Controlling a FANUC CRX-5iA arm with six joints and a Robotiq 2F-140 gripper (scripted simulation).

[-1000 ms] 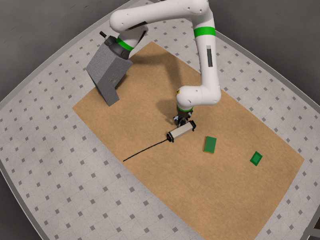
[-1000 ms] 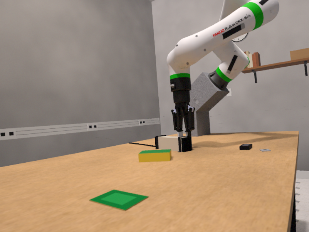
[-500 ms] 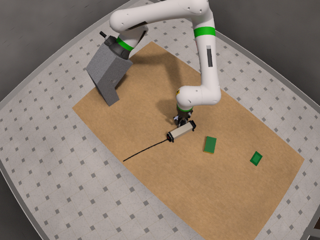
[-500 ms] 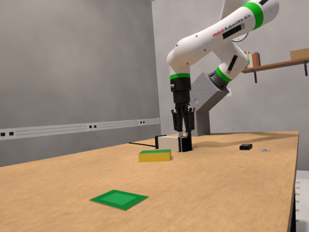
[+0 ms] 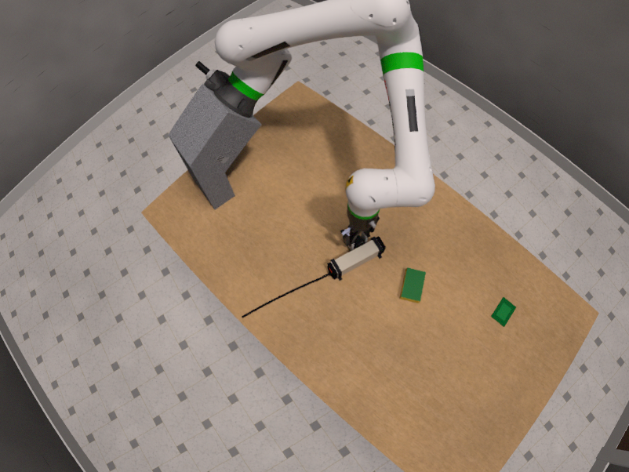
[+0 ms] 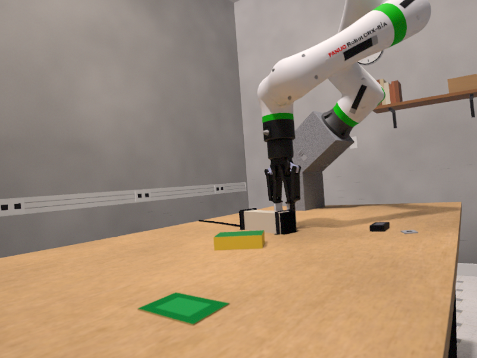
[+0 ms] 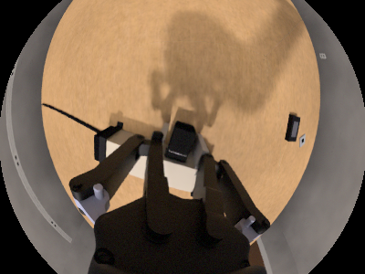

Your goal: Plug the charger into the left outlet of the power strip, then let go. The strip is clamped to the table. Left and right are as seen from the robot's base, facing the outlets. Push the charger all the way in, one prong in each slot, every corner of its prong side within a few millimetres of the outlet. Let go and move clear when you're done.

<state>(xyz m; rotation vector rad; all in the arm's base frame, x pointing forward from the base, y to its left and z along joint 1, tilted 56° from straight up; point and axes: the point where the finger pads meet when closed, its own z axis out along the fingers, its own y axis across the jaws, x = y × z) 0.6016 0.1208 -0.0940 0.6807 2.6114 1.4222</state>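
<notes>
Now: hand 10 mm short of the charger and 10 mm above it. Also, from my hand: tiny grey square 330 mm to the left, 40 mm below, 30 mm ahead; then flat green tile 570 mm ahead, 140 mm to the left, 40 mm below; then green-topped yellow block 240 mm ahead, 30 mm below.
</notes>
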